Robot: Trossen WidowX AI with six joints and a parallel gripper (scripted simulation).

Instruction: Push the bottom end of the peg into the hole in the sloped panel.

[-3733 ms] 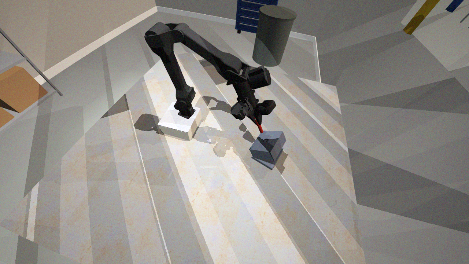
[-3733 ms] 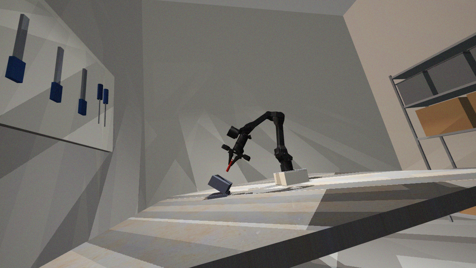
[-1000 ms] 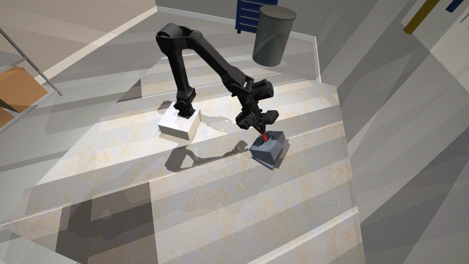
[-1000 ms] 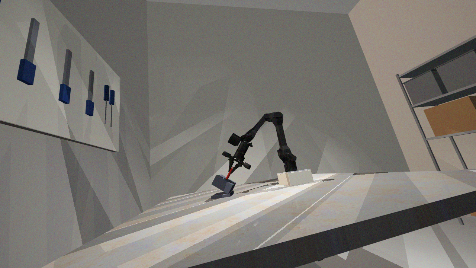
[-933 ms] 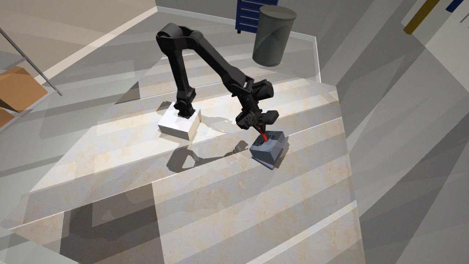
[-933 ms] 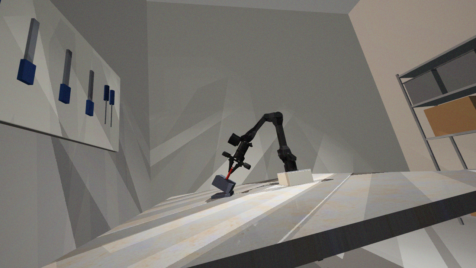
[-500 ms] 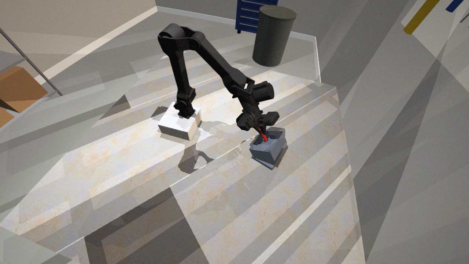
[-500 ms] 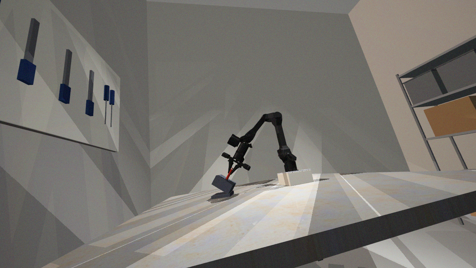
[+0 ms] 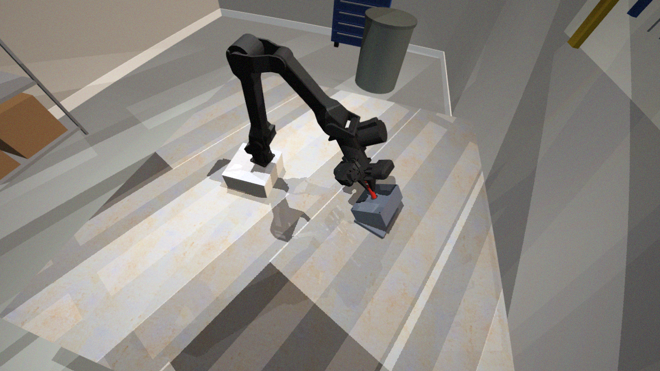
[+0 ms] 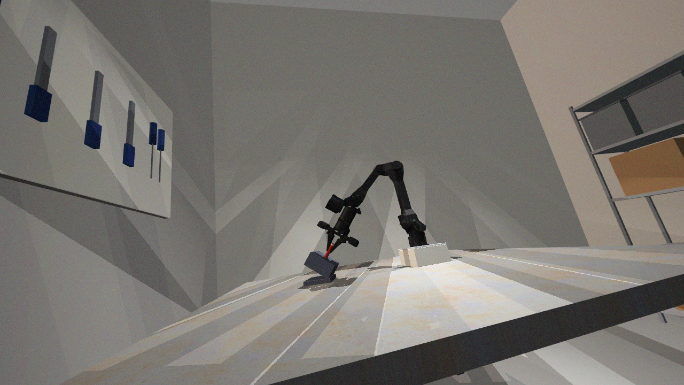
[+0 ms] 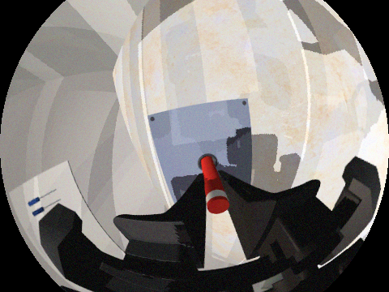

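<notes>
My gripper tip is 40 mm above the grey sloped panel, 30 mm short of it and 10 mm to the left of it. Also, from my gripper tip: red peg: 10 mm behind, 10 mm above.
</notes>
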